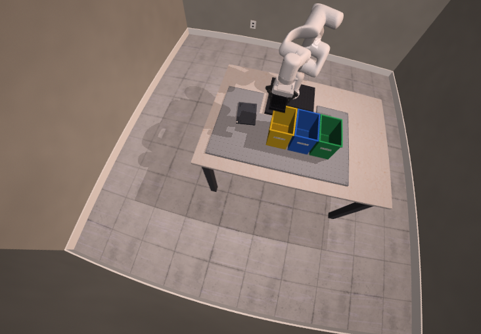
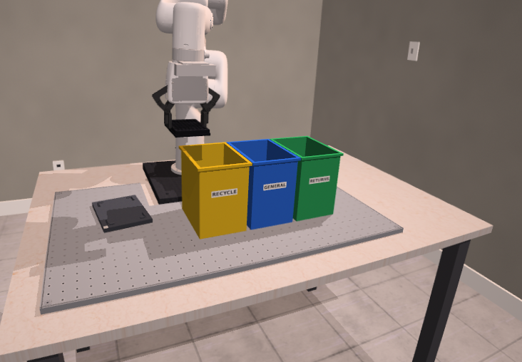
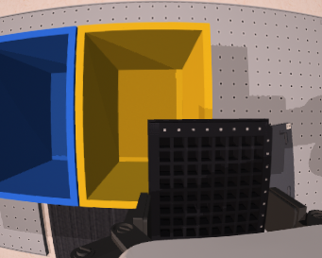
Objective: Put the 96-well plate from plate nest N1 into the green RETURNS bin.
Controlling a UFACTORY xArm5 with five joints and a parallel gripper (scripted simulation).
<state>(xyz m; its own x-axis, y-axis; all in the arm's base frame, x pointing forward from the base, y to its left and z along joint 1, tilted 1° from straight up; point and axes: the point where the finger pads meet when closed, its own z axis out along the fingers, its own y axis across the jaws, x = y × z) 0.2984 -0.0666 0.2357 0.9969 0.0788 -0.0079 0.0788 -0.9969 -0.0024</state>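
The green returns bin is 4 cm ahead of my hand, 32 cm to the left of it and 16 cm below it. Round my hand: blue general bin: 5 cm ahead, 19 cm to the left, 16 cm below; yellow recycle bin: 6 cm ahead, 5 cm to the left, 16 cm below; black 96-well plate: 1 cm below.
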